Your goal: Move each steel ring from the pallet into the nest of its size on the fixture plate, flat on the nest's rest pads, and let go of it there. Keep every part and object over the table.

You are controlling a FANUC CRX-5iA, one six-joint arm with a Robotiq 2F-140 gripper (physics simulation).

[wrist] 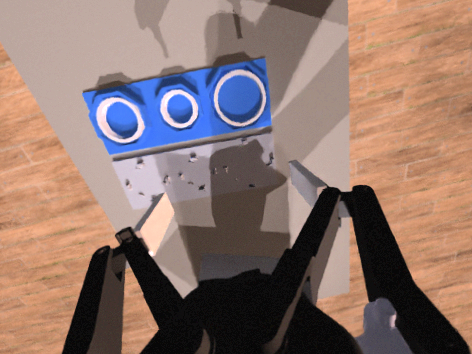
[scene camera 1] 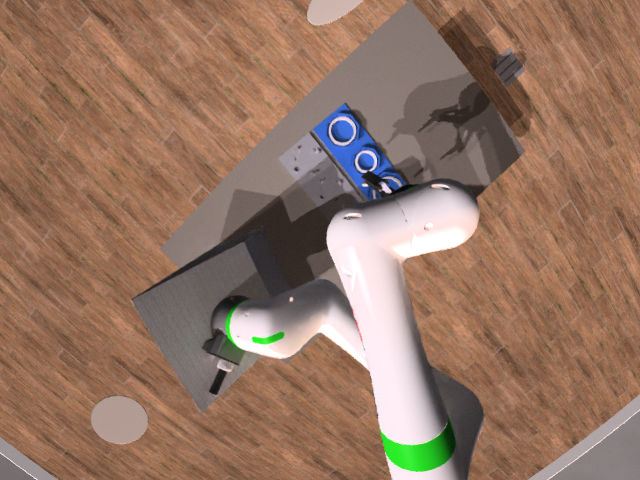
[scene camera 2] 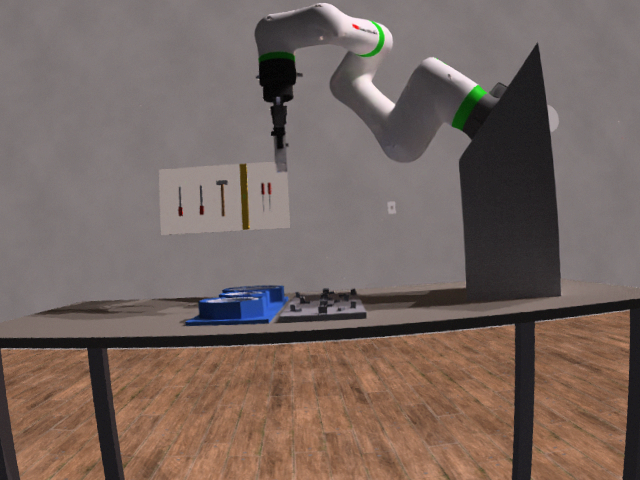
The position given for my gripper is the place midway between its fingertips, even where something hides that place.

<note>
In view: my gripper [scene camera 2: 281, 167], a grey fixture plate [scene camera 1: 306, 161] and a blue pallet [scene camera 1: 344, 156].
My gripper also shows in the wrist view [wrist: 229, 188]. The grey fixture plate is seen too in the wrist view [wrist: 248, 164] and in scene camera 2 [scene camera 2: 309, 313]. The blue pallet shows as well in the wrist view [wrist: 146, 92] and in scene camera 2 [scene camera 2: 274, 308].
</note>
